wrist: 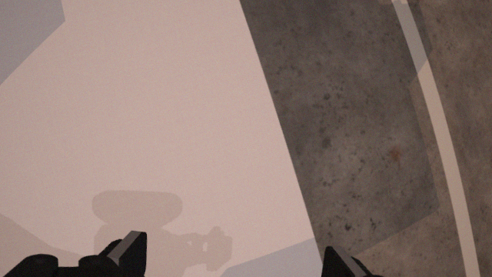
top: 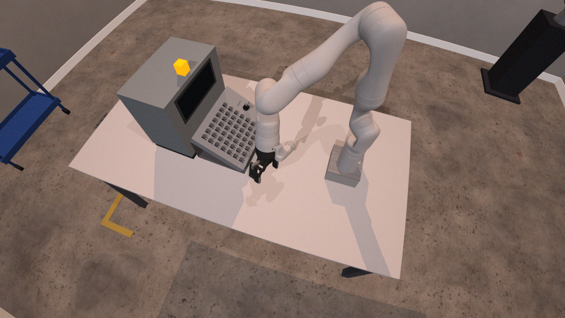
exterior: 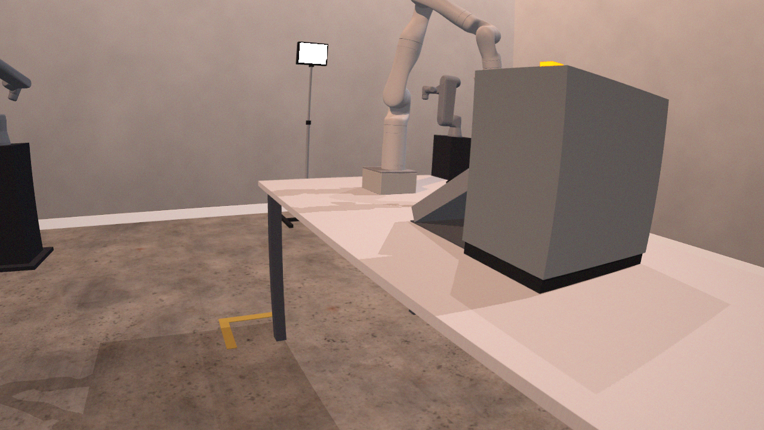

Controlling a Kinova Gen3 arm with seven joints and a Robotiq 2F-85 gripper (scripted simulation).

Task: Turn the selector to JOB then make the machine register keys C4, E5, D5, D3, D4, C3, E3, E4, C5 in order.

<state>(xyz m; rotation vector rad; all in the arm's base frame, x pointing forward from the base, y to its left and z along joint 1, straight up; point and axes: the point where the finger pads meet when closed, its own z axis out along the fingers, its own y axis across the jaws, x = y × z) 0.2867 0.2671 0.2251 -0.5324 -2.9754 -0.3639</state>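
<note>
Right now my hand is 280 mm short of the key D5, 270 mm to the left of it and 200 mm above it. Also, from my hand: key C3: 310 mm ahead, 200 mm to the right, 180 mm below; then key D3: 280 mm ahead, 200 mm to the right, 200 mm below; then key E3: 250 mm ahead, 200 mm to the right, 210 mm below.
</note>
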